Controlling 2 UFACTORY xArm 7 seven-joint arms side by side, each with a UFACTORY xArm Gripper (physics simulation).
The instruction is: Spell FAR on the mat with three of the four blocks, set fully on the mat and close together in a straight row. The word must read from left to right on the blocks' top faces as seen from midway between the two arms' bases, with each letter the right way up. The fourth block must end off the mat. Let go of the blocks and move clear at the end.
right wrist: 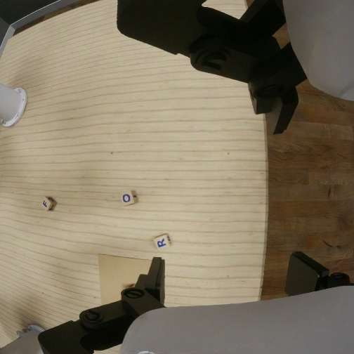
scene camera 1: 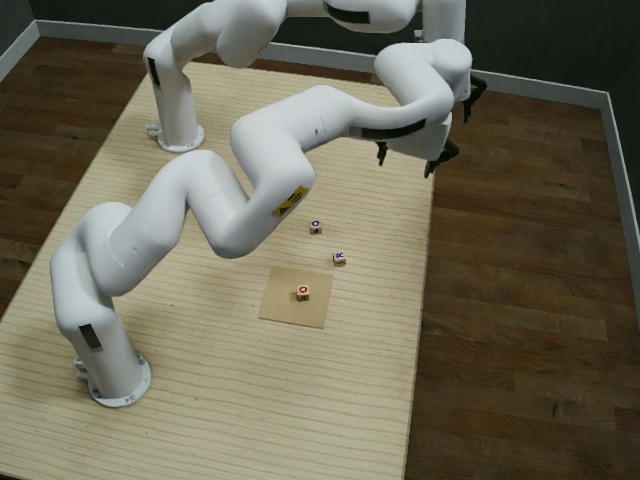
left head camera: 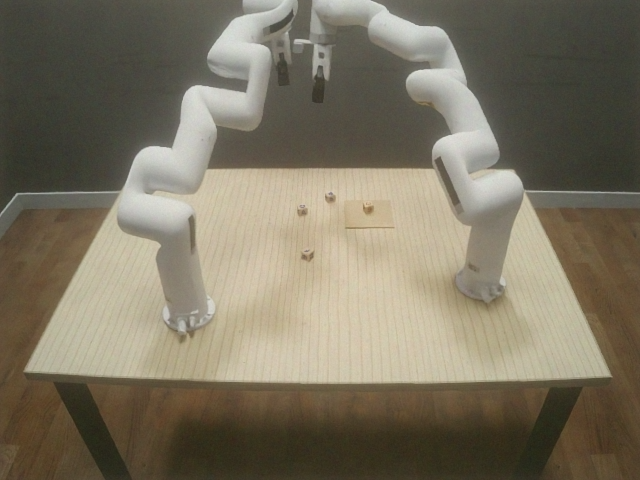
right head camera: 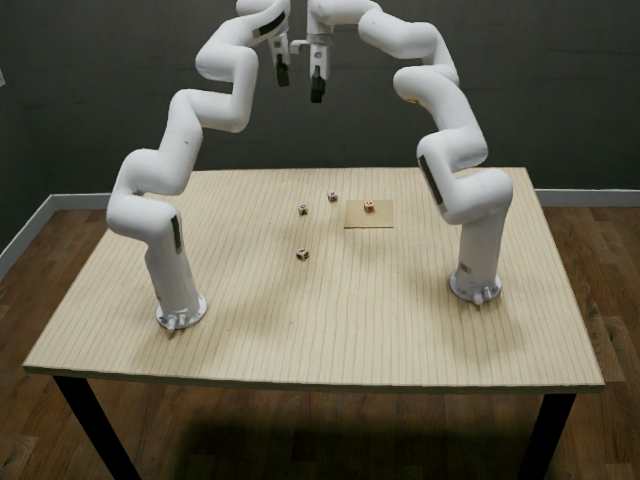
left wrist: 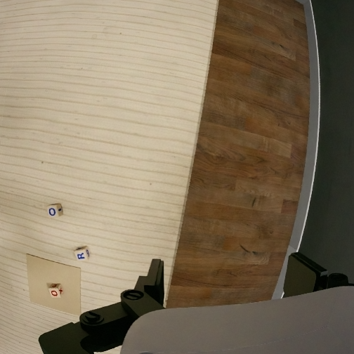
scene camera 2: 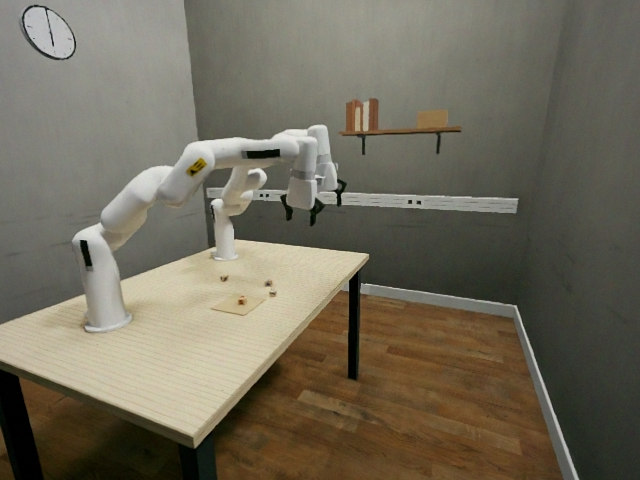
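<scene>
A block with a red O on top (left head camera: 367,207) (right head camera: 368,206) (scene camera 1: 302,292) (scene camera 2: 242,299) (left wrist: 54,291) sits on the tan mat (left head camera: 356,221) (right head camera: 356,221) (scene camera 1: 279,312) (left wrist: 40,270) (right wrist: 112,270). The blue R block (right head camera: 332,196) (scene camera 1: 339,258) (left wrist: 81,253) (right wrist: 161,242) lies off the mat, beyond its left side in the head views. The blue O block (right head camera: 302,209) (scene camera 1: 315,227) (left wrist: 54,210) (right wrist: 128,198) lies farther left. The F block (left head camera: 307,253) (right head camera: 302,254) (right wrist: 49,203) lies nearer the bases, turned askew. My left gripper (left wrist: 228,278) and right gripper (scene camera 1: 405,162) (right wrist: 230,273) are open, empty and high above the table's far edge.
The two grippers hang close beside each other, and part of the left gripper shows at the top of the right wrist view. The arm bases (left head camera: 188,315) (left head camera: 480,286) stand on the table (left head camera: 330,330). A wall shelf (scene camera 2: 400,131) is in the background.
</scene>
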